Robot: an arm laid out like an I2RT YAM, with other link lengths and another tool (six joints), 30 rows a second.
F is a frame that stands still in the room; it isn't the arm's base.
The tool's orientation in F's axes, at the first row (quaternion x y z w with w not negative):
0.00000 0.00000 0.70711 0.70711
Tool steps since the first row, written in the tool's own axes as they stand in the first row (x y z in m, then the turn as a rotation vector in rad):
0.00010 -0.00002 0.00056 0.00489 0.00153 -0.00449
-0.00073 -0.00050 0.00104 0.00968 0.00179 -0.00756
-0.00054 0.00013 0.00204 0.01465 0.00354 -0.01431
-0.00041 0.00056 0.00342 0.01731 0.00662 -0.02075
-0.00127 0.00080 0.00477 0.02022 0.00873 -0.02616
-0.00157 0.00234 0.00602 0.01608 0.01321 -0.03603
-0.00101 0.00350 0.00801 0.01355 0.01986 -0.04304
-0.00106 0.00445 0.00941 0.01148 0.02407 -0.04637
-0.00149 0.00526 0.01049 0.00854 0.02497 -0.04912
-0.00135 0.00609 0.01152 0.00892 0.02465 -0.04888
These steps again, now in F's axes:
0.00002 0.00010 0.00056 -0.00153 0.00489 -0.00449
0.00050 -0.00073 0.00104 -0.00179 0.00968 -0.00756
-0.00013 -0.00054 0.00204 -0.00354 0.01465 -0.01431
-0.00056 -0.00041 0.00342 -0.00662 0.01731 -0.02075
-0.00080 -0.00127 0.00477 -0.00873 0.02022 -0.02616
-0.00234 -0.00157 0.00602 -0.01321 0.01608 -0.03603
-0.00350 -0.00101 0.00801 -0.01986 0.01355 -0.04304
-0.00445 -0.00106 0.00941 -0.02407 0.01148 -0.04637
-0.00526 -0.00149 0.01049 -0.02497 0.00854 -0.04912
-0.00609 -0.00135 0.01152 -0.02465 0.00892 -0.04888

